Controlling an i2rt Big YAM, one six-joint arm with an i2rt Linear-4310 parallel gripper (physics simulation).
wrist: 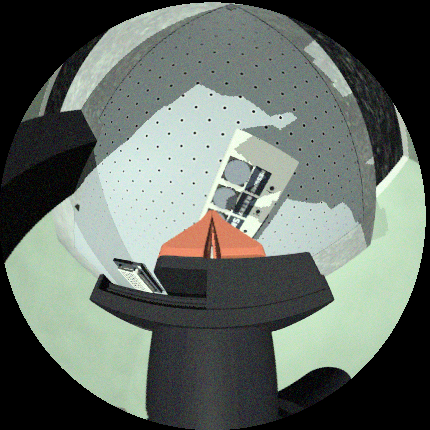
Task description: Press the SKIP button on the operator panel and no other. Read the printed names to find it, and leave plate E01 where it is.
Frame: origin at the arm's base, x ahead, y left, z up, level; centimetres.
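Seen in the pictures: gripper, fingertip midpoint: (pixel 211 215).
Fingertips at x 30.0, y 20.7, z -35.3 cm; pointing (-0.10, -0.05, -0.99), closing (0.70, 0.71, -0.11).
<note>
A point is followed by its place in that frame.
The operator panel (pixel 270 152) {z -37.3, x 29.4, y 28.6 cm} is a cream box lying slanted on the perforated table. Two round grey buttons show whole, one (pixel 237 170) {z -37.0, x 28.7, y 25.1 cm} beside the RESUME label (pixel 258 179) {z -37.3, x 30.8, y 26.0 cm} and one (pixel 225 197) {z -37.0, x 30.1, y 22.3 cm} beside the RETRY label (pixel 246 203) {z -37.3, x 32.1, y 23.5 cm}. Below them, a dark label (pixel 234 220) {z -37.3, x 33.0, y 21.1 cm} begins with S; the rest of it and most of its button are hidden behind the fingers. The orange gripper (pixel 212 212) {z -35.3, x 30.0, y 20.7 cm} is shut and empty, its tips overlapping the panel around that third button. I cannot tell whether they touch it. Plate E01 cannot be made out in the wrist view.
The perforated table (pixel 165 145) {z -42.6, x 20.7, y 19.9 cm} surrounds the panel, with patches of light and shadow. A black arm part (pixel 45 150) {z -32.8, x 5.4, y 11.6 cm} reaches in from the left. A small pale thing in a dark frame (pixel 136 275) {z -39.8, x 32.4, y -12.8 cm} shows at the lower left, beside the gripper body. Green floor lies beyond the table edges.
</note>
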